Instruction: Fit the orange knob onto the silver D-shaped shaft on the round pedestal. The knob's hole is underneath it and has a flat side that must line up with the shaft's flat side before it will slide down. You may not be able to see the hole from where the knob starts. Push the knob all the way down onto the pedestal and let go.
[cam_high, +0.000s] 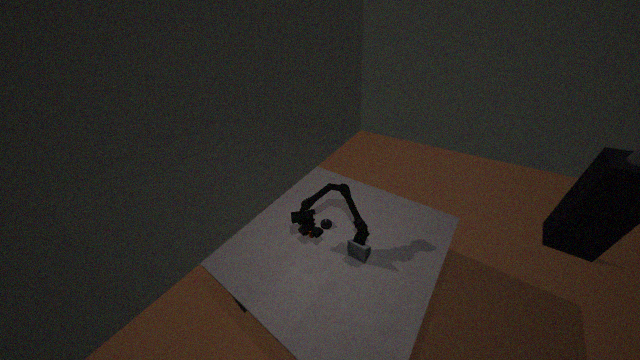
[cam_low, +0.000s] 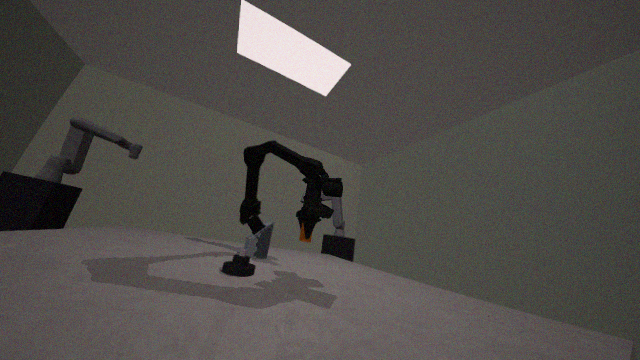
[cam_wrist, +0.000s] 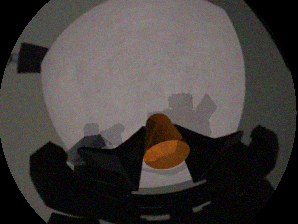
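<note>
Right now the round pedestal is 190 mm to the right of my gripper tip, 80 mm below it and 30 mm ahead of it. The rest, counted from my gripper tip: orange knob: 30 mm above.
</note>
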